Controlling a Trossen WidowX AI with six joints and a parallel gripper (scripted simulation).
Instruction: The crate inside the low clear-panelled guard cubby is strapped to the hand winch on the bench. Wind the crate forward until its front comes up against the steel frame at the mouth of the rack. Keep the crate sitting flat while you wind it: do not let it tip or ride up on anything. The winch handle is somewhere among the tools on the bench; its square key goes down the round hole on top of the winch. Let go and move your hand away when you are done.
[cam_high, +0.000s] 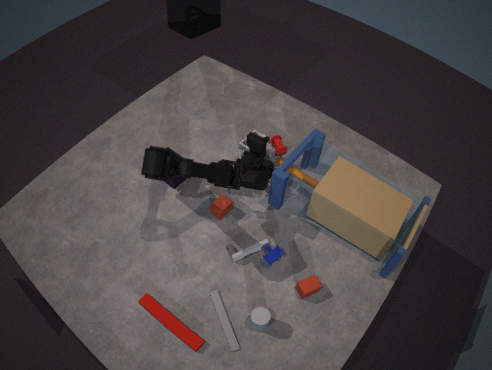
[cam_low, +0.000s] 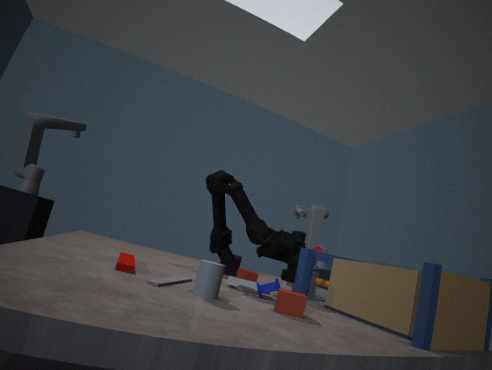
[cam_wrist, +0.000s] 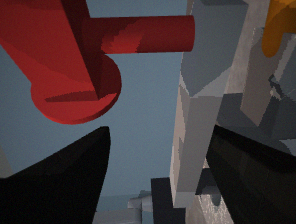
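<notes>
Right now my gripper tip is 10 mm short of the winch handle with red knob and 10 mm above it. Also, from my gripper tip: blue t-shaped piece (260 mm ahead, 250 mm to the right, 100 mm below); grey strip (320 mm ahead, 500 mm to the right, 130 mm below); grey winch (60 mm behind, 10 mm to the right, 100 mm below).
</notes>
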